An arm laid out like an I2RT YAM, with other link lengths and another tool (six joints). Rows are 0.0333 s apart.
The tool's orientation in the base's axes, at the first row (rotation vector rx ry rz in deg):
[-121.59, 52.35, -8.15]
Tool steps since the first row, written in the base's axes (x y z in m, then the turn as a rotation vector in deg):
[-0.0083, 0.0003, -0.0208, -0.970, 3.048, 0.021]
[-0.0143, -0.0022, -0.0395, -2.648, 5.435, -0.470]
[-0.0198, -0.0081, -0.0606, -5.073, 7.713, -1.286]
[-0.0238, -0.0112, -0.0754, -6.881, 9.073, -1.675]
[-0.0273, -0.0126, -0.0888, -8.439, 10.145, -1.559]
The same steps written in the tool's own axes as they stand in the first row. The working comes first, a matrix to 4 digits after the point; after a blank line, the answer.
The tool's axes in the first row as the columns of a matrix, in the base's axes (used below as rounded here):
[0.7324, -0.5617, 0.3849]
[-0.6521, -0.4160, 0.6338]
[-0.1959, -0.7152, -0.6709]

[-0.0022, 0.0194, 0.0110, -2.702, -0.738, 1.544]
[-0.0013, 0.0372, 0.0196, -5.391, -0.437, 2.741]
[0.0027, 0.0578, 0.0279, -8.493, 0.561, 3.799]
[0.0046, 0.0720, 0.0343, -10.628, 1.289, 4.226]
[0.0056, 0.0841, 0.0411, -12.491, 1.635, 4.228]

